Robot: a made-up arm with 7 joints.
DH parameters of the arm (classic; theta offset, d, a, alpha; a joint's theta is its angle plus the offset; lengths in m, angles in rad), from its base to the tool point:
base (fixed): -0.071 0 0 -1.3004
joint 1: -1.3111 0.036 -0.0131 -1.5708
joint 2: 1.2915 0 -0.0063 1.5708
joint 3: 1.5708 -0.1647 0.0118 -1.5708
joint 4: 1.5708 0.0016 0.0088 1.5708
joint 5: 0 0.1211 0 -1.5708
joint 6: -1.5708 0 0.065 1.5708
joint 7: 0 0 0 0
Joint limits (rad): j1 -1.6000..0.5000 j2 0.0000..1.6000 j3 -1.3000..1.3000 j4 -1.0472..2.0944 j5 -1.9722..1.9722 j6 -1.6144..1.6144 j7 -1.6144..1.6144
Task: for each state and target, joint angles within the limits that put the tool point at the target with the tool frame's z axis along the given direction. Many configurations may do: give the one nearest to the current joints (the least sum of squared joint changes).
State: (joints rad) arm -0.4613 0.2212 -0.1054 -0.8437 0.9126 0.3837 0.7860
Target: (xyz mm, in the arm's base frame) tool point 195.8 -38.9 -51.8 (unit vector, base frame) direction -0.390 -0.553 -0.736
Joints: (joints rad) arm -0.7656 0.5228 -0.5979 -0.4084 1.6775 -0.0676 0.7860
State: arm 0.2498 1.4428 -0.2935 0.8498 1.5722 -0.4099 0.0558
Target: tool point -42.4 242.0 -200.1 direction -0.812 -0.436 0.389
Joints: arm 0.4262 1.3054 -0.5640 0.3843 1.5593 -0.7536 0.0558
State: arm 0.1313 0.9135 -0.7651 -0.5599 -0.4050 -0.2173 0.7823
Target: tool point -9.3 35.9 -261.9 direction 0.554 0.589 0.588
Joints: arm 0.4994 0.3226 -0.5937 0.1445 -0.9102 -0.4616 0.7823
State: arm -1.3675 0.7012 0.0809 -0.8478 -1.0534 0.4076 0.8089
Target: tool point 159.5 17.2 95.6 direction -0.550 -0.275 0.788
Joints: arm -1.3893 1.0740 -0.0913 -0.7129 -1.2765 0.9180 0.8089
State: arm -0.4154 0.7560 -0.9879 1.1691 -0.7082 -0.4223 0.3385
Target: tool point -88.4 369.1 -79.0 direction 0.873 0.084 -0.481
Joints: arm 0.3274 1.2277 -0.8080 1.6218 -0.8660 -0.0587 0.3385
